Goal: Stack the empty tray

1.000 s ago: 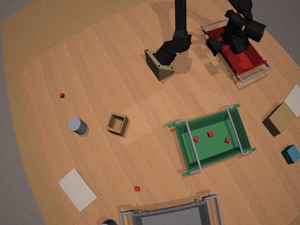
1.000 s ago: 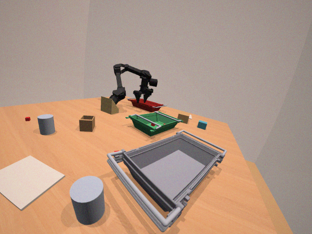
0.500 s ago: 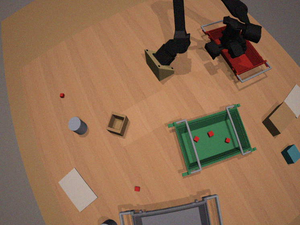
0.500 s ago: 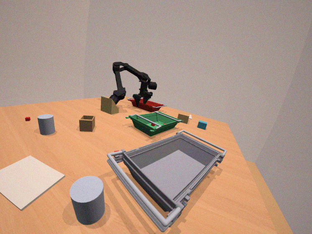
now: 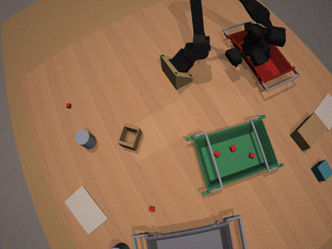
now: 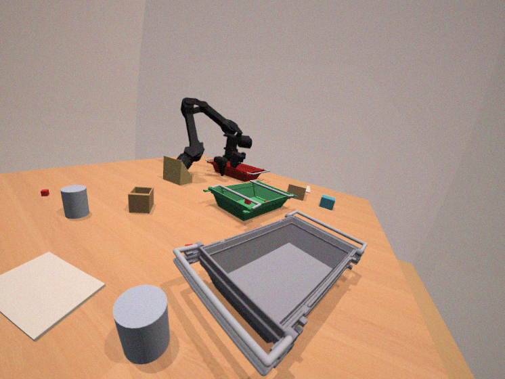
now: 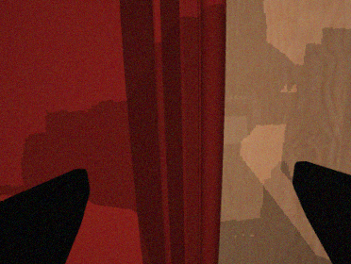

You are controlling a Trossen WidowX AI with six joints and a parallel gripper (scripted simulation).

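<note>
Right now the red tray is 8 cm to the left of my gripper tip, 3 cm above it and 1 cm ahead of it. From my gripper tip the other things lie so: box 53 cm to the right, 1 cm ahead; then tan block 38 cm ahead, 2 cm to the left, 2 cm above; then teal cube 52 cm ahead, 4 cm to the right, 1 cm above.
</note>
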